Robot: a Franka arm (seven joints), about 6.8 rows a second.
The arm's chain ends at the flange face. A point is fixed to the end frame.
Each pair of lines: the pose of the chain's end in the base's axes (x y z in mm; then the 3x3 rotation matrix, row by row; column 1 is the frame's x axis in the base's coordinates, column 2 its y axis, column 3 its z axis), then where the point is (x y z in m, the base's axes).
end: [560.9, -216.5, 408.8], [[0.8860, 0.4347, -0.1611], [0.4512, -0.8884, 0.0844], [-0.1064, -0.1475, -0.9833]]
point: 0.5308 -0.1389 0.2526
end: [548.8, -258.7, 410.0], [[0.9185, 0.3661, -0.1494], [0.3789, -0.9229, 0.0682], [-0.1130, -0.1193, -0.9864]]
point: 0.5255 -0.1835 0.2515
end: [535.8, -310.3, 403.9], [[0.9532, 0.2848, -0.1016], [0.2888, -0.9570, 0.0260], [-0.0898, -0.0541, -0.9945]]
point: 0.5261 -0.2423 0.2408
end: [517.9, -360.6, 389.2], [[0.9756, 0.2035, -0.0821], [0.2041, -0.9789, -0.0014], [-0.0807, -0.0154, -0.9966]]
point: 0.5167 -0.2980 0.2237
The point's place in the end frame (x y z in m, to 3 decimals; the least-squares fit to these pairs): 0.025 -0.059 0.165
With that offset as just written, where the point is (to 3 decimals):
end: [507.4, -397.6, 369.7], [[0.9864, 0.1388, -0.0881], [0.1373, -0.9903, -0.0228], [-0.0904, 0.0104, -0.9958]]
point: 0.509 -0.340 0.203
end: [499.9, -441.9, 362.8], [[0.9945, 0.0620, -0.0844], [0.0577, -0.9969, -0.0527], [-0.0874, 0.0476, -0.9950]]
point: 0.507 -0.390 0.194
